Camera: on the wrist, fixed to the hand. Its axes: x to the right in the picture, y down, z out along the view.
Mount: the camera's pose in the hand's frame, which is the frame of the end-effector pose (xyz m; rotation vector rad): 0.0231 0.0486 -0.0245 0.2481 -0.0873 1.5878
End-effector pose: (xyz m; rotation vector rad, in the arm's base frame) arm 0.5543 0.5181 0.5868 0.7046 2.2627 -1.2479
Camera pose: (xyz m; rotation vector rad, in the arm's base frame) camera 0.5637 0.5664 0.5540 1.8739 0.8001 -0.6147
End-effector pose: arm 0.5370 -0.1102 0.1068 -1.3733 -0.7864 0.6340
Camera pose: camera 0.5730 -0.1015 0.0607 -1.5399 0.5168 1.9122
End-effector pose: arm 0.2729 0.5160 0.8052 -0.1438 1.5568 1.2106
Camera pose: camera 0.2165 0.5318 0.8134 1.5424 1.6276 2.0548
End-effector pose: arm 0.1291 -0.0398 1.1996 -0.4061 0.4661 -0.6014
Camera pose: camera 0.1545 -0.0230 1.1489 0.2379 0.4786 0.8925
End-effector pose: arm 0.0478 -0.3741 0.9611 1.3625 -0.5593 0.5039
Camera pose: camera 0.0367 -0.3427 1.0099 0.9094 -1.6693 1.8146
